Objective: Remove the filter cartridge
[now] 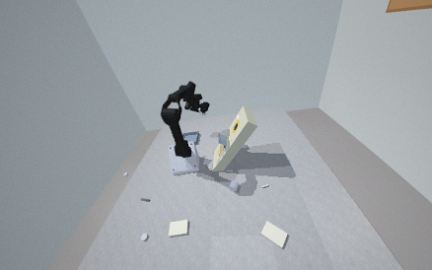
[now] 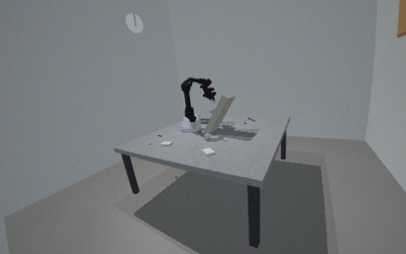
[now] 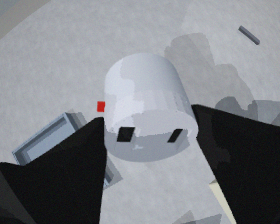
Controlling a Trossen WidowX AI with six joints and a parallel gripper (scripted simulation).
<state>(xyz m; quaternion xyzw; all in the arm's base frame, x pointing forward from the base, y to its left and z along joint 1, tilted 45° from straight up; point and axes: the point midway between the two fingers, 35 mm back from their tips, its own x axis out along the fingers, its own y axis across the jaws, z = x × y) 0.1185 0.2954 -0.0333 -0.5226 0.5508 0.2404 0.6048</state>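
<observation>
Right now the grey tray is 18 cm behind my gripper tip, 4 cm to the left of it and 25 cm below it. From my gripper tip the other things lie so: cream service panel 18 cm ahead, 27 cm to the right, 8 cm below; round filter cartridge right at my gripper tip.
</observation>
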